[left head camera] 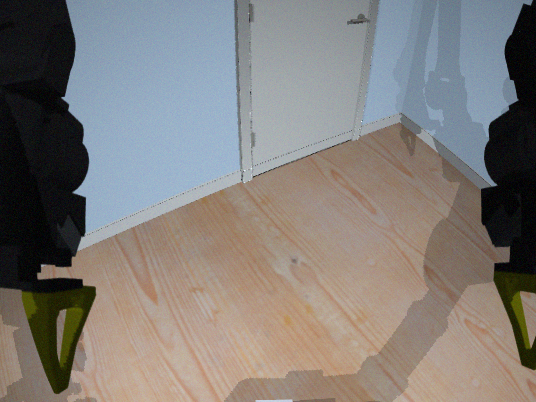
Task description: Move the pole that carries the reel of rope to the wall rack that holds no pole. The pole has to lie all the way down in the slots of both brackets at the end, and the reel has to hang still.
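Places are measured from the left arm's base along level axes (x ahead, y left, z up), in millimetres.
Pixels of known places: left gripper, fingertip midpoint: (pixel 8 381).
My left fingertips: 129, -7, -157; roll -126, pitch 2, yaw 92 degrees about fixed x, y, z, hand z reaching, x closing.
Behind a point stands the place of what it marks, as x, y, z.
The pole, the reel of rope and the wall racks do not show in the head camera view. My left gripper (pixel 60 385) hangs at the lower left, its olive finger pointing down in front of the wooden floor. My right gripper (pixel 529 364) hangs at the right edge, partly cut off by the frame, also pointing down. Both grippers are open, with nothing seen held at either of them.
A grey door (pixel 305 80) @(1861, -407, -842) with a handle (pixel 358 20) @(1975, -693, -483) stands in the pale blue wall (pixel 155 100) @(1464, 296, -719). A white baseboard (pixel 165 209) @(1416, 349, -1382) runs along the wall to a corner at the upper right. Arm shadows fall on the wooden floor (pixel 240 280) @(999, -81, -1410) and right wall.
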